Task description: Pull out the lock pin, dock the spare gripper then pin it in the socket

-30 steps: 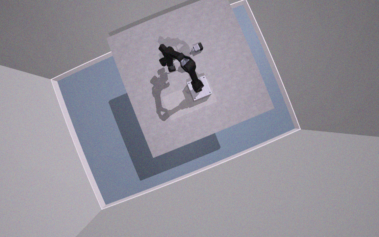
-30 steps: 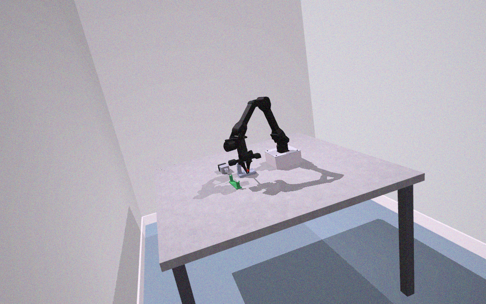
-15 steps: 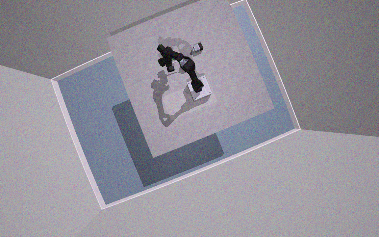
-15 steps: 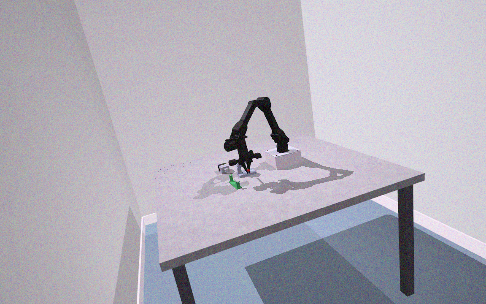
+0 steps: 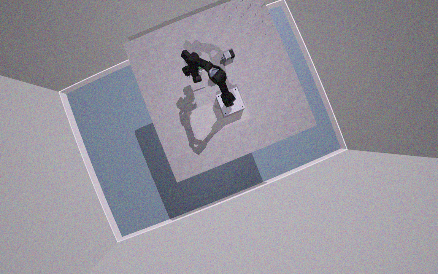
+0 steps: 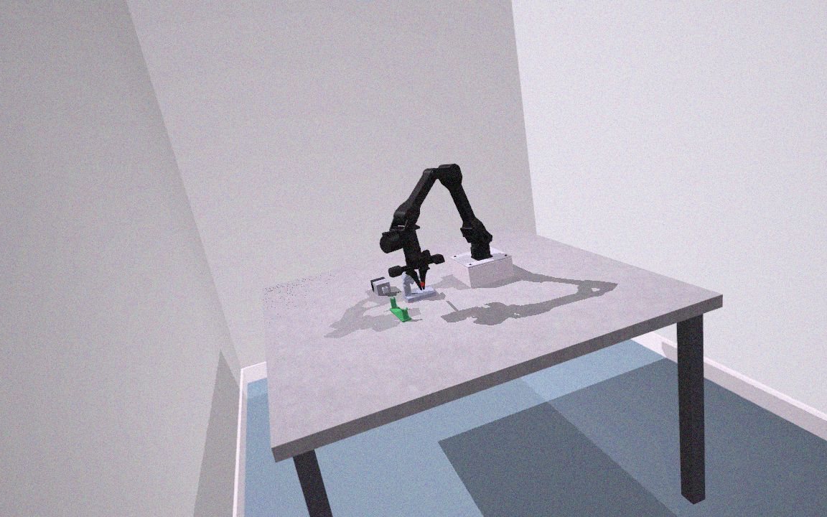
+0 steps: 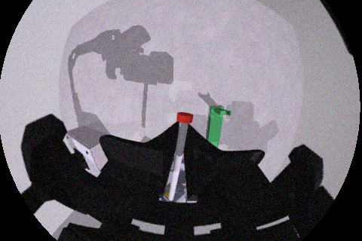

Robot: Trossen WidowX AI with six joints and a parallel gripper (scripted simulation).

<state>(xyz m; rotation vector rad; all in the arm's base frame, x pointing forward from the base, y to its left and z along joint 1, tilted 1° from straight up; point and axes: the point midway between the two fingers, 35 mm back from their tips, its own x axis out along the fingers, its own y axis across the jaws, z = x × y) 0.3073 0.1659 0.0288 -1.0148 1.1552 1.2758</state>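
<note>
Now: the green cradle 8 cm ahead of my gripper tip, 6 cm below it and 5 cm to the right of it. The rest, counted from my gripper tip: grey mount (17 cm to the right, 3 cm below, 2 cm behind); spare gripper (32 cm to the right, 7 cm ahead, 6 cm below).
</note>
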